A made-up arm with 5 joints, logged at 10 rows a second.
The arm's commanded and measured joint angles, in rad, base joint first. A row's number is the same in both.
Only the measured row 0 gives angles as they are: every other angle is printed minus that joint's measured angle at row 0.
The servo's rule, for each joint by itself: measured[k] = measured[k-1] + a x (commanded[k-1-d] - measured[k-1]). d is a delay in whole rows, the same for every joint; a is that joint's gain. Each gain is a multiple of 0.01, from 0.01 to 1. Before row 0 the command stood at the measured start. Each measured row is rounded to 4 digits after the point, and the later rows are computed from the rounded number. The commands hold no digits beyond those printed.
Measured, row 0:
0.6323 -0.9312 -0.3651 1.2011 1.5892
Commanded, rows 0 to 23:
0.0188 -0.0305 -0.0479 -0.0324 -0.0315
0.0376 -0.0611 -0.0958 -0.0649 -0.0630
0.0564 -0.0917 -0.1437 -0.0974 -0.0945
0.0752 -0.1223 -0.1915 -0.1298 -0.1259
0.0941 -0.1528 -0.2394 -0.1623 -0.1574
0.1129 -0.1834 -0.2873 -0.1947 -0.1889
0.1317 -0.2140 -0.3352 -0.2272 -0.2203
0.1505 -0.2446 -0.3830 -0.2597 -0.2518
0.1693 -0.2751 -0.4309 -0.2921 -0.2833
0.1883 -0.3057 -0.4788 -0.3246 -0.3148
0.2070 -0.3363 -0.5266 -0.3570 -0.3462
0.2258 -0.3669 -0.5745 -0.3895 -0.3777
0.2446 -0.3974 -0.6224 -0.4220 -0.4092
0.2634 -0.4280 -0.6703 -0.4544 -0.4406
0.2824 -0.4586 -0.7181 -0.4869 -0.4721
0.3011 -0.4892 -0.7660 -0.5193 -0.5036
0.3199 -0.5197 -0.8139 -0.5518 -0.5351
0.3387 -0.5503 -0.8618 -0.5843 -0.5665
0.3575 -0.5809 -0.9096 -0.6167 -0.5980
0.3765 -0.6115 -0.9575 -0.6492 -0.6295
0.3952 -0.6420 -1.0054 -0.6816 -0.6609
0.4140 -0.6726 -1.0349 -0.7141 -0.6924
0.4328 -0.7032 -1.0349 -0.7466 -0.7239
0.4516 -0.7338 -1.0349 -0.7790 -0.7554
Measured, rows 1 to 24:
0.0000 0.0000 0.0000 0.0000 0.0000
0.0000 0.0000 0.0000 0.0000 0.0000
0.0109 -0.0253 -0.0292 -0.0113 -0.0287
0.0264 -0.0550 -0.0698 -0.0301 -0.0599
0.0438 -0.0855 -0.1149 -0.0537 -0.0914
0.0620 -0.1160 -0.1616 -0.0803 -0.1228
0.0806 -0.1465 -0.2091 -0.1090 -0.1543
0.0993 -0.1771 -0.2568 -0.1390 -0.1858
0.1181 -0.2077 -0.3046 -0.1699 -0.2172
0.1369 -0.2383 -0.3524 -0.2013 -0.2487
0.1557 -0.2688 -0.4003 -0.2331 -0.2802
0.1746 -0.2994 -0.4482 -0.2651 -0.3117
0.1934 -0.3300 -0.4960 -0.2973 -0.3431
0.2122 -0.3606 -0.5439 -0.3296 -0.3746
0.2310 -0.3911 -0.5918 -0.3619 -0.4061
0.2498 -0.4217 -0.6397 -0.3943 -0.4375
0.2687 -0.4523 -0.6875 -0.4267 -0.4690
0.2875 -0.4829 -0.7354 -0.4591 -0.5005
0.3063 -0.5134 -0.7833 -0.4915 -0.5320
0.3251 -0.5440 -0.8312 -0.5240 -0.5634
0.3439 -0.5746 -0.8790 -0.5564 -0.5949
0.3628 -0.6052 -0.9269 -0.5889 -0.6264
0.3816 -0.6357 -0.9748 -0.6213 -0.6578
0.4004 -0.6663 -1.0115 -0.6538 -0.6893
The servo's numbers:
d 2
a 0.58 0.83 0.61 0.35 0.91

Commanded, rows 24 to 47:
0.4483 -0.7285 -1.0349 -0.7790 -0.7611
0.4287 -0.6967 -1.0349 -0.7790 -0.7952
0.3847 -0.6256 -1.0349 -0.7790 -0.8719
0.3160 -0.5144 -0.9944 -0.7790 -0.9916
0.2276 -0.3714 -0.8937 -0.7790 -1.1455
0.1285 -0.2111 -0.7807 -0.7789 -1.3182
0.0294 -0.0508 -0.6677 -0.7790 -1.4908
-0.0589 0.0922 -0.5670 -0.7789 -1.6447
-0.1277 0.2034 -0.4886 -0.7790 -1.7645
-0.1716 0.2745 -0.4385 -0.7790 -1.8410
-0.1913 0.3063 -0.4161 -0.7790 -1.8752
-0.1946 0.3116 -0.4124 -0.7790 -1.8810
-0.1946 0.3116 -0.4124 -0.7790 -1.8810
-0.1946 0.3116 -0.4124 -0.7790 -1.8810
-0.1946 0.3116 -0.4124 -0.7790 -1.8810
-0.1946 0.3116 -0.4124 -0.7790 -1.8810
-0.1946 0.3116 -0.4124 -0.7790 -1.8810
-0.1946 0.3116 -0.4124 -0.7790 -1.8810
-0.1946 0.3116 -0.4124 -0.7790 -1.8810
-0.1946 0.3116 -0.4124 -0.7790 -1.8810
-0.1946 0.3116 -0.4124 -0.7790 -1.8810
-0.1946 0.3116 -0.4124 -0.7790 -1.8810
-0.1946 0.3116 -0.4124 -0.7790 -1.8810
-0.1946 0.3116 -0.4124 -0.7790 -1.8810
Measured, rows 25 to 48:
0.4192 -0.6969 -1.0258 -0.6863 -0.7208
0.4380 -0.7275 -1.0314 -0.7187 -0.7523
0.4440 -0.7283 -1.0335 -0.7398 -0.7603
0.4351 -0.7021 -1.0344 -0.7535 -0.7921
0.4059 -0.6386 -1.0347 -0.7624 -0.8647
0.3538 -0.5355 -1.0101 -0.7682 -0.9802
0.2806 -0.3993 -0.9391 -0.7720 -1.1306
0.1924 -0.2431 -0.8425 -0.7744 -1.3013
0.0979 -0.0835 -0.7359 -0.7760 -1.4737
0.0070 0.0623 -0.6329 -0.7770 -1.6293
-0.0711 0.1794 -0.5449 -0.7777 -1.7523
-0.1294 0.2583 -0.4800 -0.7782 -1.8330
-0.1653 0.2981 -0.4410 -0.7785 -1.8714
-0.1823 0.3093 -0.4236 -0.7787 -1.8801
-0.1894 0.3112 -0.4168 -0.7788 -1.8809
-0.1924 0.3115 -0.4141 -0.7789 -1.8810
-0.1937 0.3116 -0.4131 -0.7789 -1.8810
-0.1942 0.3116 -0.4127 -0.7789 -1.8810
-0.1944 0.3116 -0.4125 -0.7789 -1.8810
-0.1945 0.3116 -0.4124 -0.7789 -1.8810
-0.1946 0.3116 -0.4124 -0.7789 -1.8810
-0.1946 0.3116 -0.4124 -0.7789 -1.8810
-0.1946 0.3116 -0.4124 -0.7789 -1.8810
-0.1946 0.3116 -0.4124 -0.7789 -1.8810

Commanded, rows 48 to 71:
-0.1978 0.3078 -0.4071 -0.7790 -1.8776
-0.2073 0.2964 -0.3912 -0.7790 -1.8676
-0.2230 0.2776 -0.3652 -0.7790 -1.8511
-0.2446 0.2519 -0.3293 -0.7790 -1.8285
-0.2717 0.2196 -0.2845 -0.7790 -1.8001
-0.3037 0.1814 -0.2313 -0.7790 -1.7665
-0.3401 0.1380 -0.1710 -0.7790 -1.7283
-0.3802 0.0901 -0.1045 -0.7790 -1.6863
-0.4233 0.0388 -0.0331 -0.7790 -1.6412
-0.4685 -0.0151 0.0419 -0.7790 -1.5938
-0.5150 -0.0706 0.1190 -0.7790 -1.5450
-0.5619 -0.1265 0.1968 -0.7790 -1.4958
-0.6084 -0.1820 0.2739 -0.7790 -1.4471
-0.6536 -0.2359 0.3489 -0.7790 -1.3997
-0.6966 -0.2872 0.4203 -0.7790 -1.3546
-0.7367 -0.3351 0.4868 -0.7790 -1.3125
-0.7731 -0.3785 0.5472 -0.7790 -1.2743
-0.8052 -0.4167 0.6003 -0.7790 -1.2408
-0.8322 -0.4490 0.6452 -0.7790 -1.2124
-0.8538 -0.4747 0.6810 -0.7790 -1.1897
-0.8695 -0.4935 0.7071 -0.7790 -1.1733
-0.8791 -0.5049 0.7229 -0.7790 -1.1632
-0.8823 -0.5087 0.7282 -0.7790 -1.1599
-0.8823 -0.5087 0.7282 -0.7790 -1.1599
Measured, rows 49 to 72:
-0.1946 0.3116 -0.4124 -0.7789 -1.8810
-0.1946 0.3116 -0.4124 -0.7789 -1.8810
-0.1965 0.3084 -0.4092 -0.7789 -1.8779
-0.2028 0.2984 -0.3982 -0.7789 -1.8685
-0.2145 0.2811 -0.3781 -0.7789 -1.8527
-0.2320 0.2569 -0.3483 -0.7789 -1.8307
-0.2550 0.2259 -0.3094 -0.7789 -1.8029
-0.2832 0.1890 -0.2618 -0.7789 -1.7698
-0.3162 0.1467 -0.2064 -0.7789 -1.7320
-0.3533 0.0997 -0.1442 -0.7789 -1.6904
-0.3939 0.0492 -0.0764 -0.7789 -1.6456
-0.4372 -0.0042 -0.0042 -0.7789 -1.5985
-0.4823 -0.0593 0.0710 -0.7789 -1.5498
-0.5285 -0.1151 0.1477 -0.7789 -1.5007
-0.5748 -0.1706 0.2247 -0.7789 -1.4519
-0.6205 -0.2248 0.3005 -0.7789 -1.4044
-0.6646 -0.2766 0.3736 -0.7789 -1.3591
-0.7064 -0.3252 0.4427 -0.7789 -1.3167
-0.7451 -0.3694 0.5064 -0.7789 -1.2781
-0.7800 -0.4087 0.5637 -0.7789 -1.2442
-0.8103 -0.4421 0.6134 -0.7789 -1.2153
-0.8355 -0.4692 0.6546 -0.7789 -1.1920
-0.8552 -0.4894 0.6866 -0.7789 -1.1750
-0.8691 -0.5023 0.7087 -0.7789 -1.1643

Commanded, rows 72 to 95:
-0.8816 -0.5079 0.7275 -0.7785 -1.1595
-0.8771 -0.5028 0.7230 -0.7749 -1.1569
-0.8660 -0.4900 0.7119 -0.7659 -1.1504
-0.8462 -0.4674 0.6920 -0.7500 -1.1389
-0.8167 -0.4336 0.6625 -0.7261 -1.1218
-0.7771 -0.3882 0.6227 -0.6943 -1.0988
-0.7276 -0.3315 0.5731 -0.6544 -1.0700
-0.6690 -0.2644 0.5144 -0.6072 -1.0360
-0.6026 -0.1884 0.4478 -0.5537 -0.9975
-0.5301 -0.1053 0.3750 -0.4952 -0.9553
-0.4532 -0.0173 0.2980 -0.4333 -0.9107
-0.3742 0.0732 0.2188 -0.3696 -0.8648
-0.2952 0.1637 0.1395 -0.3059 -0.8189
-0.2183 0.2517 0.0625 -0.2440 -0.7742
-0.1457 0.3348 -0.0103 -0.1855 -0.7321
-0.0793 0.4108 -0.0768 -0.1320 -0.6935
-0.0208 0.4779 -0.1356 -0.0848 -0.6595
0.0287 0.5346 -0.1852 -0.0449 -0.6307
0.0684 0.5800 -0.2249 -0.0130 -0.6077
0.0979 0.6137 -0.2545 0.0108 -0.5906
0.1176 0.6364 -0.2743 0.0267 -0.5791
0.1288 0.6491 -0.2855 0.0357 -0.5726
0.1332 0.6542 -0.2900 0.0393 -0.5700
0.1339 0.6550 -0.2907 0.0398 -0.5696
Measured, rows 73 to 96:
-0.8768 -0.5076 0.7206 -0.7789 -1.1603
-0.8800 -0.5085 0.7252 -0.7789 -1.1599
-0.8809 -0.5080 0.7266 -0.7788 -1.1595
-0.8787 -0.5037 0.7244 -0.7774 -1.1571
-0.8713 -0.4923 0.7168 -0.7734 -1.1510
-0.8567 -0.4716 0.7017 -0.7652 -1.1400
-0.8335 -0.4401 0.6778 -0.7515 -1.1234
-0.8008 -0.3970 0.6442 -0.7315 -1.1010
-0.7583 -0.3426 0.6008 -0.7045 -1.0728
-0.7065 -0.2777 0.5481 -0.6704 -1.0393
-0.6462 -0.2036 0.4869 -0.6296 -1.0013
-0.5789 -0.1220 0.4186 -0.5826 -0.9594
-0.5060 -0.0351 0.3450 -0.5303 -0.9151
-0.4296 0.0548 0.2680 -0.4741 -0.8693
-0.3516 0.1452 0.1896 -0.4152 -0.8234
-0.2743 0.2336 0.1121 -0.3553 -0.7786
-0.1997 0.3176 0.0374 -0.2959 -0.7363
-0.1299 0.3950 -0.0323 -0.2385 -0.6974
-0.0666 0.4638 -0.0953 -0.1847 -0.6629
-0.0113 0.5226 -0.1501 -0.1358 -0.6336
0.0349 0.5702 -0.1957 -0.0928 -0.6100
0.0714 0.6063 -0.2316 -0.0565 -0.5923
0.0982 0.6313 -0.2576 -0.0274 -0.5803
0.1159 0.6461 -0.2746 -0.0053 -0.5733

